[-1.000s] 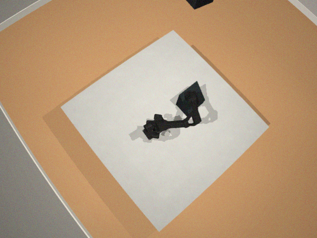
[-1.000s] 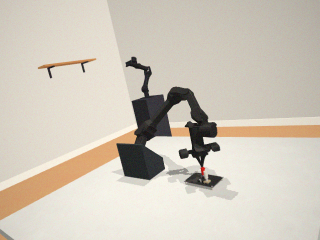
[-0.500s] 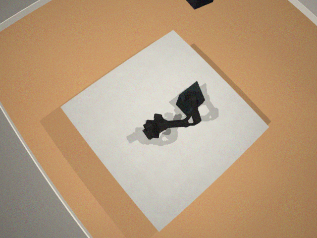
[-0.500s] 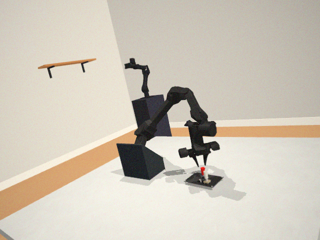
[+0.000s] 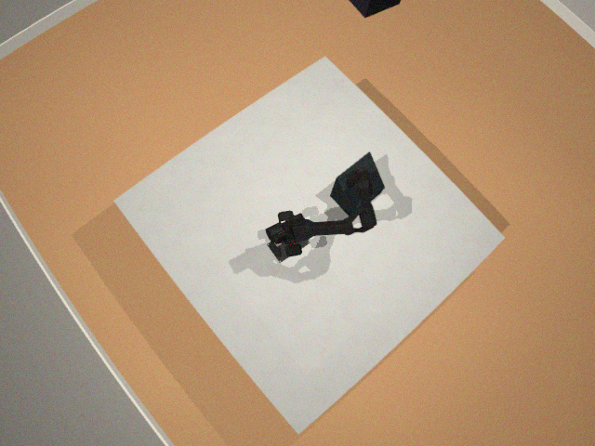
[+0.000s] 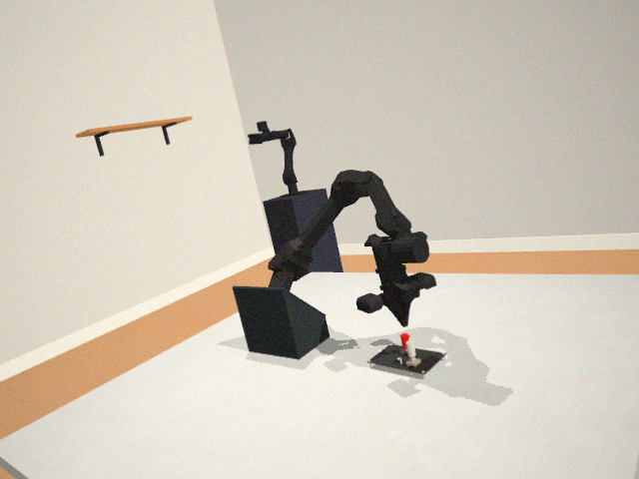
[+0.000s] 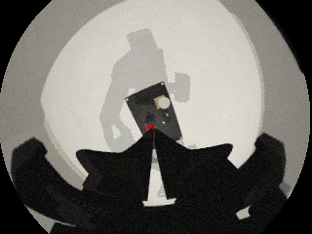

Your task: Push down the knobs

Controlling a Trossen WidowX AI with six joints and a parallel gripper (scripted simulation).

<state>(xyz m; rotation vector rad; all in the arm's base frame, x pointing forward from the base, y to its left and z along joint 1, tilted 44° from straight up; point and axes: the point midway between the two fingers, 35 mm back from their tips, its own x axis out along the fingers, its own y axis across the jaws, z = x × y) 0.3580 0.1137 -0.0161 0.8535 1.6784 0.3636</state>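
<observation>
Now: the white knob 4 cm below my gripper tip, 3 cm to the right of it and 3 cm ahead of it. From my gripper tip the other things lie so: red knob 4 cm below, 2 cm behind, 1 cm to the left.
</observation>
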